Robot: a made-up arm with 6 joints.
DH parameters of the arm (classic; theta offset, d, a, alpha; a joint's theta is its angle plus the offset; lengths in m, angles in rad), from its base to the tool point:
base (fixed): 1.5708 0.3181 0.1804 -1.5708
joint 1: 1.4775 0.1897 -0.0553 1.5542
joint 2: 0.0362 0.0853 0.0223 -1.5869
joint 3: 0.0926 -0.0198 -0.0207 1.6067
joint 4: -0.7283 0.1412 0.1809 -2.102
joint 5: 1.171 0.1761 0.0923 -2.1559
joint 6: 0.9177 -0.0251 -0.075 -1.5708
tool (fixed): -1.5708 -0.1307 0 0
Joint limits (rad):
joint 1: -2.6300..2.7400
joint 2: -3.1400..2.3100
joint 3: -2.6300..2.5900
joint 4: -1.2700..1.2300
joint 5: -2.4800..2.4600
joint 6: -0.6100..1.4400
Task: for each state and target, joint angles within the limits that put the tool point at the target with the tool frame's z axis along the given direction. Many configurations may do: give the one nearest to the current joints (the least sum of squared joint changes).
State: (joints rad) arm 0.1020 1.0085 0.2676 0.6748 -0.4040 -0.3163
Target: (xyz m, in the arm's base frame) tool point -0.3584 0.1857 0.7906 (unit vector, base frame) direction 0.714 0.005 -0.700
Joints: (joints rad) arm -0.2548 1.6756 -0.5634 1.2300 -1.1771 0.4755
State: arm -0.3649 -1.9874 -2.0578 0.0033 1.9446 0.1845
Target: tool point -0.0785 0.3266 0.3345 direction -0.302 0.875 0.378
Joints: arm -0.0042 -2.1956 -1.4737 -0.1969 1.6584 0.9695
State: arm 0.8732 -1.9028 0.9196 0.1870 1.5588 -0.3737
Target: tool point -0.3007 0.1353 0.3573 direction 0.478 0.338 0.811
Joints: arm 1.0433 -1.6733 1.7568 -0.2675 1.0564 0.1247
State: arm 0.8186 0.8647 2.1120 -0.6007 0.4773 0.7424
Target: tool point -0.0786 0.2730 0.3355 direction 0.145 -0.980 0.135
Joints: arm 1.2636 0.9271 1.8188 -0.9716 1.2524 0.7933
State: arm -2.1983 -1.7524 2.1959 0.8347 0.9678 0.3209
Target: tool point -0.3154 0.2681 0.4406 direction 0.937 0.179 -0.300
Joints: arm -2.2023 -2.0204 1.9593 0.8473 0.2419 0.4615
